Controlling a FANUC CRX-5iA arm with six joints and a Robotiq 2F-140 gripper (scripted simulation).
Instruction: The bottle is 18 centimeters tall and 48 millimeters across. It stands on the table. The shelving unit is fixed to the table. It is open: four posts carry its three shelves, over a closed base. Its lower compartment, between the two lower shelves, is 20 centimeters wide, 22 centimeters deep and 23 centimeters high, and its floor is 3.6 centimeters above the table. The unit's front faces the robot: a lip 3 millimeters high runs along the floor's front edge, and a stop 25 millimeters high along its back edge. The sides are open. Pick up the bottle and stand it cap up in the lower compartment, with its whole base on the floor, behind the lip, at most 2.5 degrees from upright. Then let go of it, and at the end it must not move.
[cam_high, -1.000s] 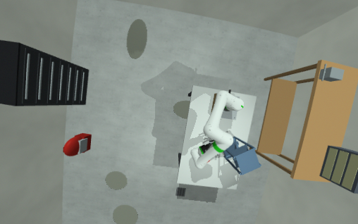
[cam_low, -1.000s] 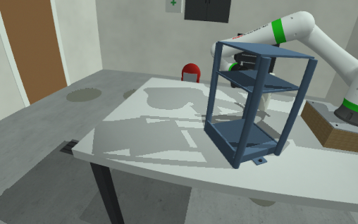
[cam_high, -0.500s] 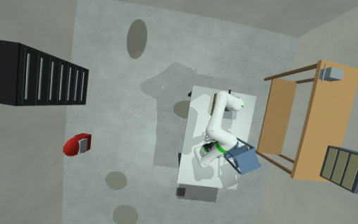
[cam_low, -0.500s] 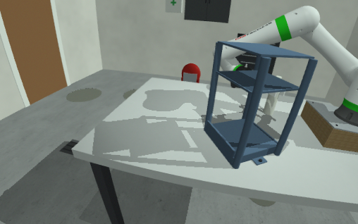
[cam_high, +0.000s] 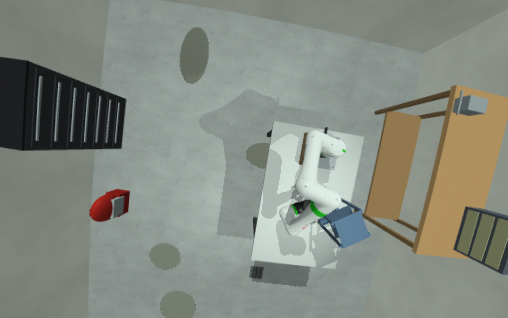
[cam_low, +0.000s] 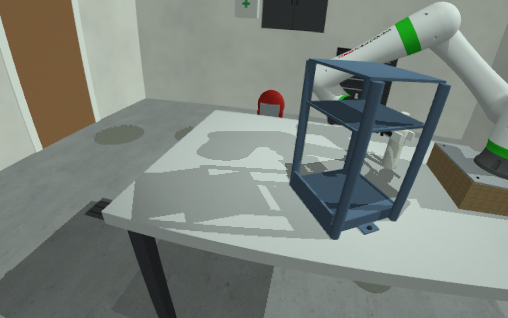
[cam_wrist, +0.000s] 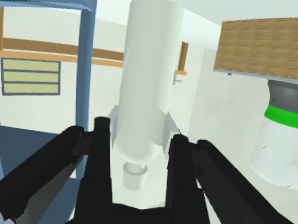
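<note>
Right now my hand is 160 mm short of the blue shelving unit, 150 mm to the right of it and 10 mm below it. The rest, counted from my hand: white bottle right at my hand.
</note>
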